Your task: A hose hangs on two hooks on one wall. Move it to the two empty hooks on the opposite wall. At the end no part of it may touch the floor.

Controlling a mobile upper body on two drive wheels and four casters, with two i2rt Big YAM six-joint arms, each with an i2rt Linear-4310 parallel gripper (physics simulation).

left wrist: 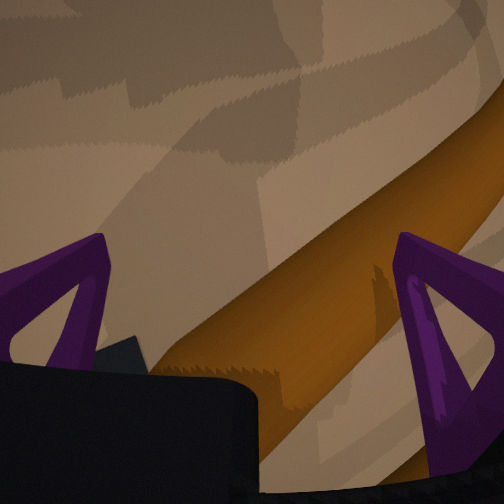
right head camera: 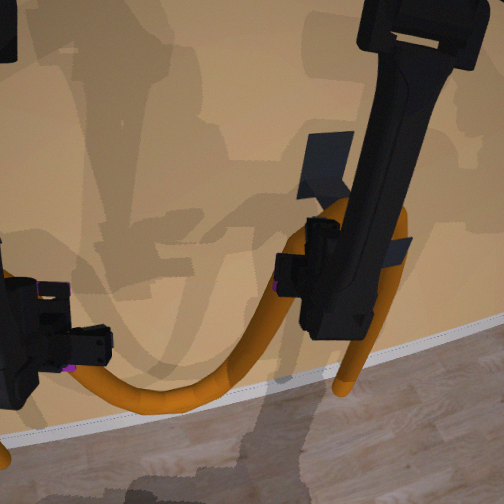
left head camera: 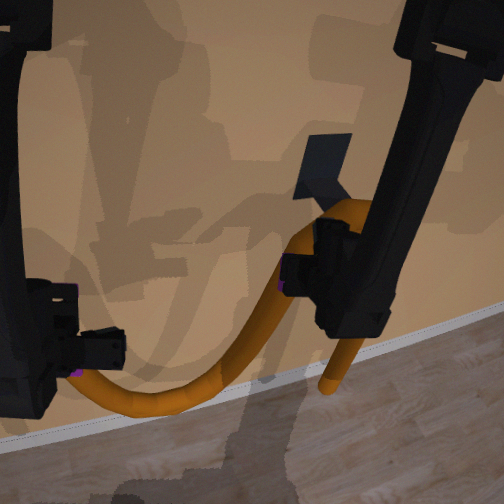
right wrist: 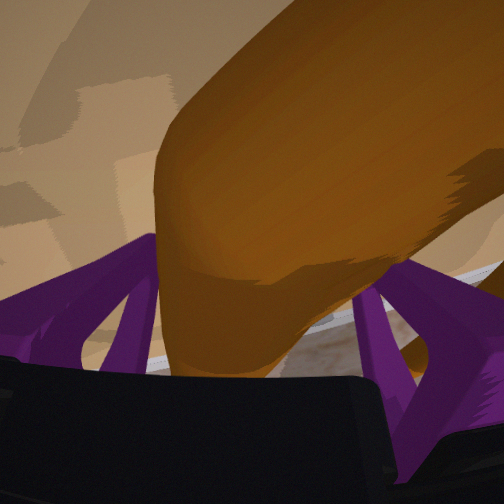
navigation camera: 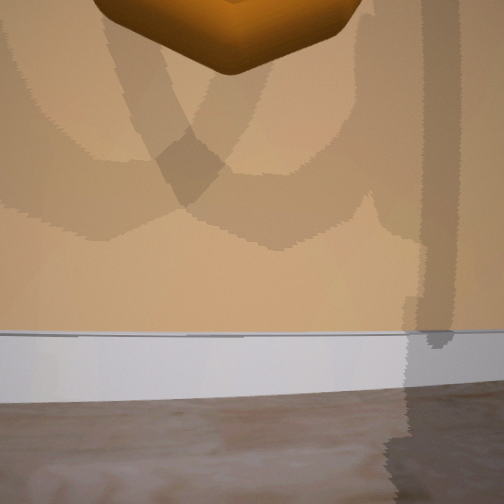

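Observation:
The orange hose (left head camera: pixel 240 345) runs along the tan wall. It sags low in the middle, climbs over a dark hook (left head camera: pixel 322 170), and its short end (left head camera: pixel 330 382) hangs down above the floor. My right gripper (left head camera: pixel 282 275) is shut on the hose just left of that hook; the hose fills its purple fingers in the right wrist view (right wrist: pixel 265 260). My left gripper (left head camera: pixel 75 330) is open at the lower left. The hose (left wrist: pixel 325 300) crosses slantwise between its spread fingers (left wrist: pixel 250 240). The hose's other end (right head camera: pixel 2 455) hangs low at the picture's left edge.
A white baseboard (navigation camera: pixel 200 367) runs along the foot of the wall, with wooden floor (left head camera: pixel 375 440) below it. A small dark corner (left wrist: pixel 120 356) shows by the left gripper's body. The sagging hose (navigation camera: pixel 230 30) hangs well above the floor in the navigation view.

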